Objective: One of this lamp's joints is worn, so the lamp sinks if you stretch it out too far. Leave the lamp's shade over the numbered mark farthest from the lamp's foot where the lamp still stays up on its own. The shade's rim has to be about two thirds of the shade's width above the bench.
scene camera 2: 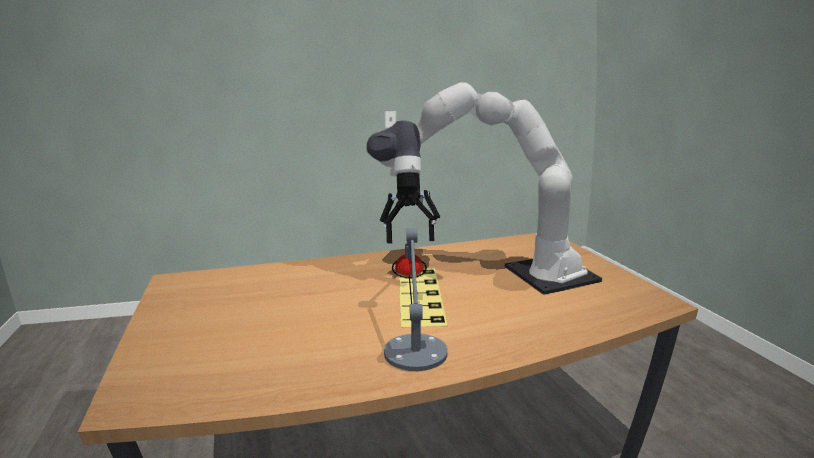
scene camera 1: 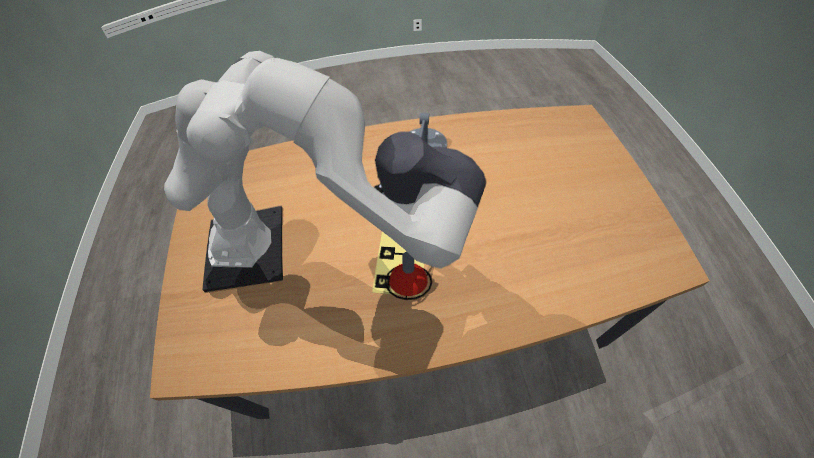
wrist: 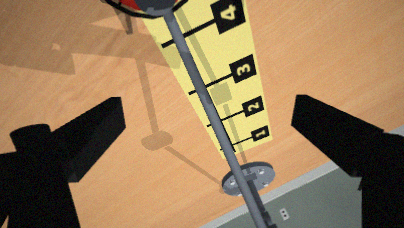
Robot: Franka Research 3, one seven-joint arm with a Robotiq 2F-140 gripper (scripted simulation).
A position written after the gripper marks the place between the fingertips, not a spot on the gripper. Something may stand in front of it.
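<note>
The gripper (scene camera 2: 410,242) (wrist: 209,111) is visible, as is a grey round foot (scene camera 2: 415,352) (wrist: 258,175). Also visible: a red shade (scene camera 1: 408,279); a yellow strip (scene camera 2: 428,293) (wrist: 222,46).
</note>
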